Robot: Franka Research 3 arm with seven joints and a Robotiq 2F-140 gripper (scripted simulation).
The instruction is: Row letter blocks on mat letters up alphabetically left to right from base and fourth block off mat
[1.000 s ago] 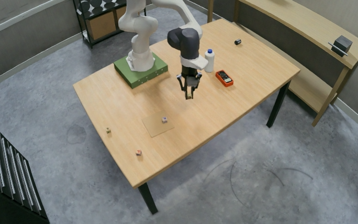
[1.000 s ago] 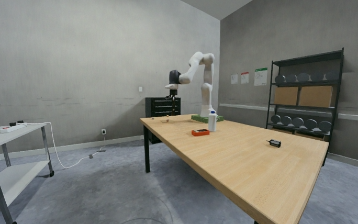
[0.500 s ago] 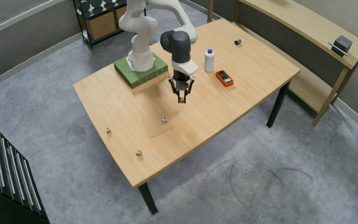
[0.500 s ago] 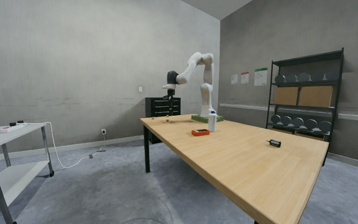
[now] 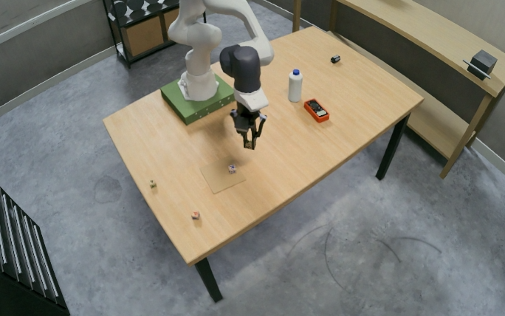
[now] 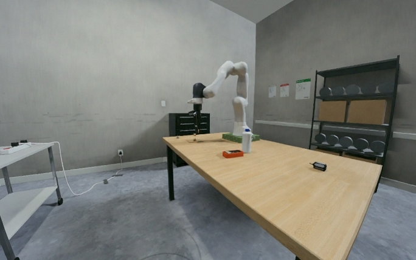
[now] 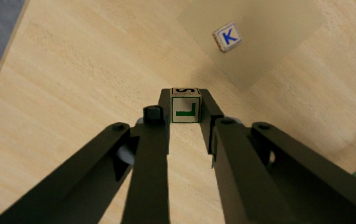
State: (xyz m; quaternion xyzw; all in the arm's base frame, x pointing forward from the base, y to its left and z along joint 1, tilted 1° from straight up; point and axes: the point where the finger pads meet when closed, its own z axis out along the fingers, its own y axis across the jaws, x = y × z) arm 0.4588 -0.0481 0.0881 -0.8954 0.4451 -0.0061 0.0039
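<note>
Now: the tan mat 130 mm below my hand, 120 mm to the right of it and 20 mm behind it. Also, from my hand: white bottle (400 mm to the left, 200 mm behind, 50 mm below); then block (20 mm below); then orange meter (420 mm to the left, 120 mm below, 60 mm behind).
</note>
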